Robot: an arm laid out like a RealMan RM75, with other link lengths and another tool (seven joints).
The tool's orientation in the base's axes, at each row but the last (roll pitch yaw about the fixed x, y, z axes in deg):
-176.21 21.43 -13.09
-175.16 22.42 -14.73
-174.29 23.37 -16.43
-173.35 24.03 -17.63
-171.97 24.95 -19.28
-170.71 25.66 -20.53
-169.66 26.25 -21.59
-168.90 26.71 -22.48
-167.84 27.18 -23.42
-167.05 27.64 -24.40
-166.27 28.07 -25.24
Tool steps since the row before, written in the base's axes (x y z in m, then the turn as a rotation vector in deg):
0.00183 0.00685 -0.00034 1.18 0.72 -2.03
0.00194 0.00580 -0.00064 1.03 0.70 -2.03
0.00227 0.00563 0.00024 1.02 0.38 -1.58
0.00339 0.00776 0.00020 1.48 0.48 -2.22
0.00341 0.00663 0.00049 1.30 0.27 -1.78
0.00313 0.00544 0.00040 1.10 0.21 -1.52
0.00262 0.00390 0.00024 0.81 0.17 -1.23
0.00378 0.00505 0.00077 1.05 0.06 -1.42
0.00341 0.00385 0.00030 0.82 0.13 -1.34
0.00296 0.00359 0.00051 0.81 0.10 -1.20
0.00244 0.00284 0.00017 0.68 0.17 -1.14
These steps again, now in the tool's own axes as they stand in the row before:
0.00034 -0.00706 0.00070 1.66 -0.87 1.59
0.00062 -0.00604 0.00095 1.53 -0.80 1.64
0.00044 -0.00606 0.00015 1.43 -0.54 1.16
0.00072 -0.00843 0.00044 2.06 -0.72 1.61
0.00073 -0.00743 0.00016 1.78 -0.52 1.22
0.00075 -0.00624 0.00021 1.52 -0.42 1.04
0.00079 -0.00463 0.00018 1.16 -0.31 0.87
0.00105 -0.00626 -0.00019 1.48 -0.29 0.91
0.00129 -0.00499 0.00005 1.24 -0.25 0.95
0.00084 -0.00461 0.00002 1.17 -0.25 0.82
0.00080 -0.00365 0.00026 1.02 -0.25 0.83

